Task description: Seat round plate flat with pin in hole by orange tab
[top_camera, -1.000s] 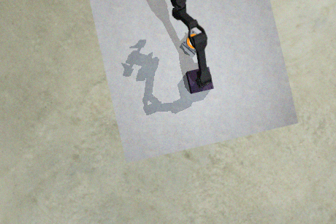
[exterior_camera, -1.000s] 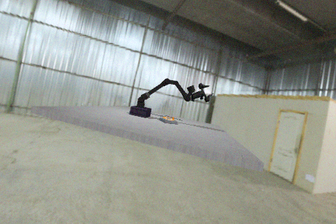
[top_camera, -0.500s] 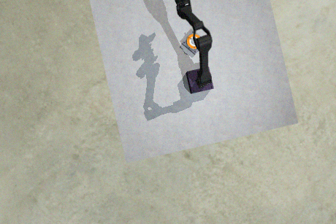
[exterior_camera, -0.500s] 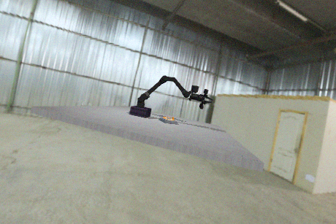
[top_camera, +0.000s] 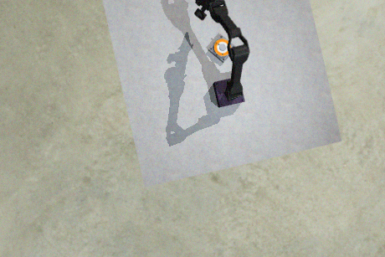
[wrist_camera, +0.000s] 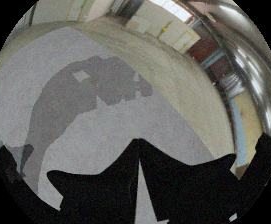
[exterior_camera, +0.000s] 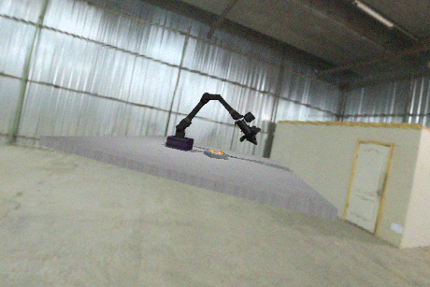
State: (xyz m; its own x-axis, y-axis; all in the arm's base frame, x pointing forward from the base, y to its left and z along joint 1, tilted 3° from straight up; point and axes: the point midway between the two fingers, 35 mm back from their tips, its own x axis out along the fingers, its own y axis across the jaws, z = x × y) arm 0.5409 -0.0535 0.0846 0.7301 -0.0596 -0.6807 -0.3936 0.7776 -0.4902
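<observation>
Now: the round plate 26 cm behind my gripper tip and 10 cm below it.
</observation>
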